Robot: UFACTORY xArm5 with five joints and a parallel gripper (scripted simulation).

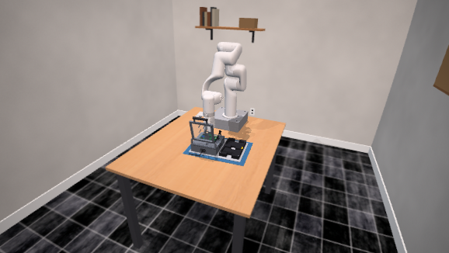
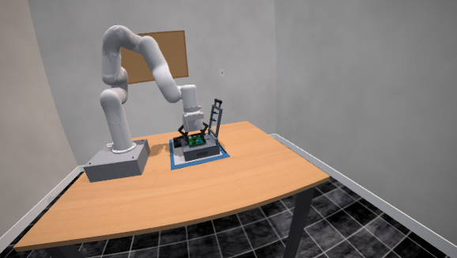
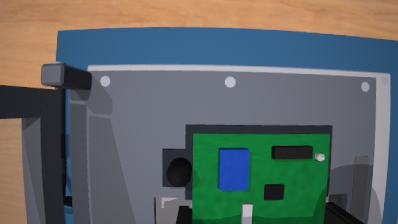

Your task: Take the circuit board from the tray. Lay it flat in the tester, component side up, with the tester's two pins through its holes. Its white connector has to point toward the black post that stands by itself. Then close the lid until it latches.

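My hand is right at the green circuit board. Also, from my hand: clear-windowed lid: 120 mm ahead, 100 mm above; then tester: 30 mm ahead, 40 mm to the left, 30 mm above.
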